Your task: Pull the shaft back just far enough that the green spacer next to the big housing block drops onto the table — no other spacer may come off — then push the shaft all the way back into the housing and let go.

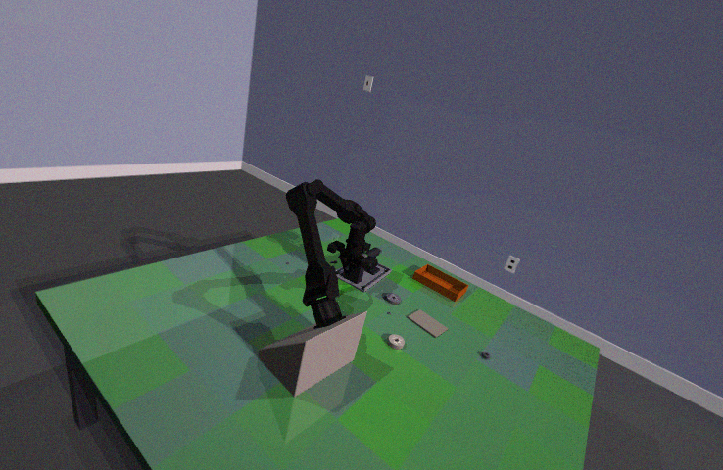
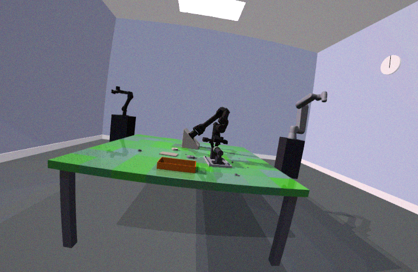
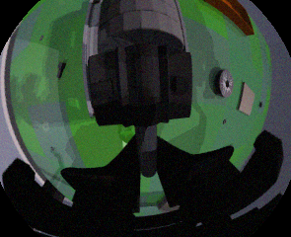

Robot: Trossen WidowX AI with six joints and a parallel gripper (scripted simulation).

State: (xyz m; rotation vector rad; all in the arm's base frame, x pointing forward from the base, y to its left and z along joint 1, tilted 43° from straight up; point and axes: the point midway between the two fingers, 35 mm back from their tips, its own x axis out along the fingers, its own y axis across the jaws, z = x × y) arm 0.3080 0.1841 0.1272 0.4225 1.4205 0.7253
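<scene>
My gripper tip is 100 mm short of the thin green spacer, 20 mm to the right of it and 30 mm below it. From my gripper tip the other things lie so: white ring 90 mm behind, 310 mm to the right, 40 mm below; then grey washer 100 mm ahead, 160 mm to the right, 40 mm below; then flat grey plate 90 mm ahead, 320 mm to the right, 40 mm below.
</scene>
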